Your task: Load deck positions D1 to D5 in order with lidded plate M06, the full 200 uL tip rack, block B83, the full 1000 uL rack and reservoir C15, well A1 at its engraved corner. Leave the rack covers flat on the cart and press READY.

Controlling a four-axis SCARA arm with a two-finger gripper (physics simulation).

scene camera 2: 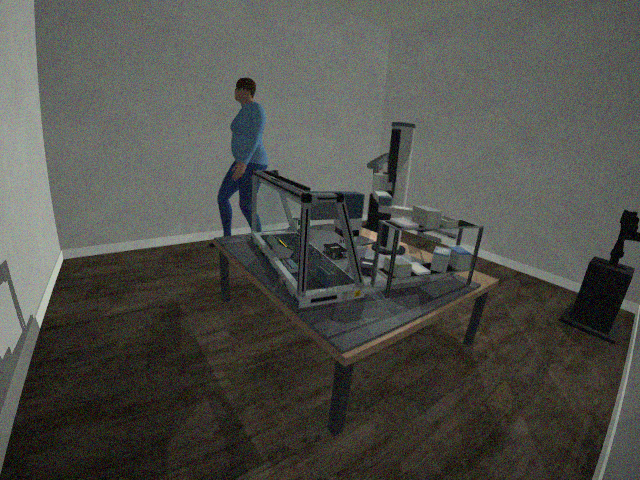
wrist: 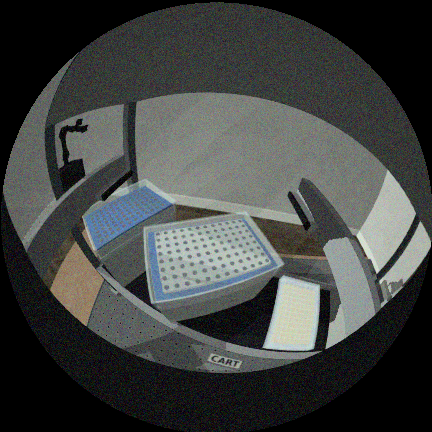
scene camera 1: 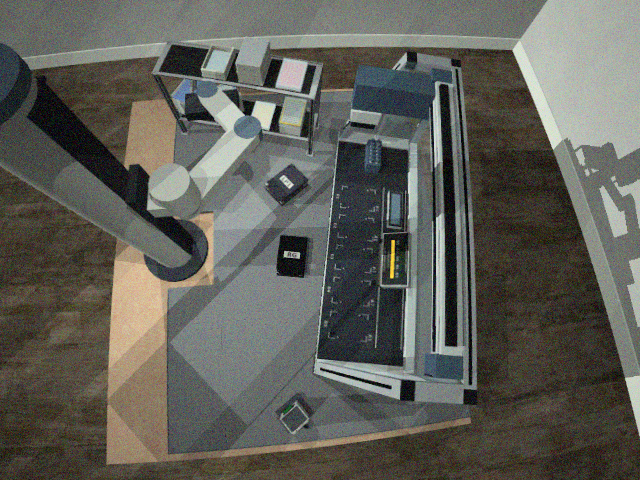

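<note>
My gripper (wrist: 208,168) is open and empty at the cart (scene camera 1: 311,124) (wrist: 200,337), fingers either side of the wrist view. Between and below them, a clear-covered rack (wrist: 210,255) with a pale, dark-holed top and blue border stands on the lower shelf. A blue-topped covered rack (wrist: 129,215) is left of it and a cream plate (wrist: 295,315) right of it. The cart's top carries a pale-blue-topped tray (scene camera 1: 218,63), a grey box (scene camera 1: 253,64) and a pink-topped plate (scene camera 1: 292,73). The deck (scene camera 1: 354,206) shows corner marks. Plate, block and reservoir labels are unreadable. The arm hides the gripper in scene camera 1.
Dark boxes labelled LP1 (scene camera 1: 286,183) and RG (scene camera 1: 292,256) lie between arm and deck. The instrument's gantry (scene camera 1: 450,217) (scene camera 2: 303,248) and blue housing (scene camera 1: 392,91) rise beside the deck. A small device (scene camera 1: 294,415) sits near the table edge. A person (scene camera 2: 250,134) is behind the table.
</note>
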